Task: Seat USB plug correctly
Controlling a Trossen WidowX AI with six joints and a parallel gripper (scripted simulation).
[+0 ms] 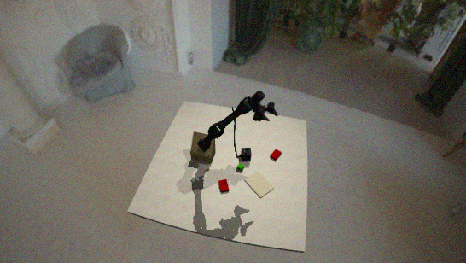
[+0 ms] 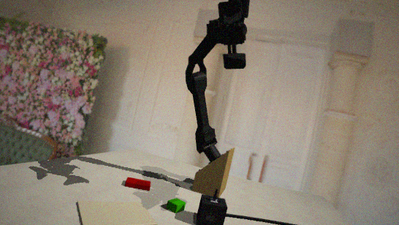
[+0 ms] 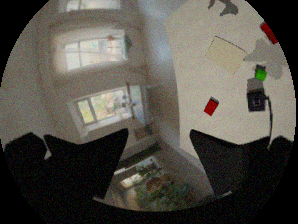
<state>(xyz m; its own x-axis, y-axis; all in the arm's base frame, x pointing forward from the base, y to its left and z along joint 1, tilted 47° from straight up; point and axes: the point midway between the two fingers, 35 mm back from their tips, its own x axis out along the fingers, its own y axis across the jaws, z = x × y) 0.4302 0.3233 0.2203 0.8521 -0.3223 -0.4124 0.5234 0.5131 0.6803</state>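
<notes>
Right now the dark USB plug is 160 mm behind my gripper tip, 20 mm to the left of it and 420 mm below it. Also, from my gripper tip: flat beige plate 200 mm to the right, 510 mm below; green block 170 mm behind, 100 mm to the right, 490 mm below.
</notes>
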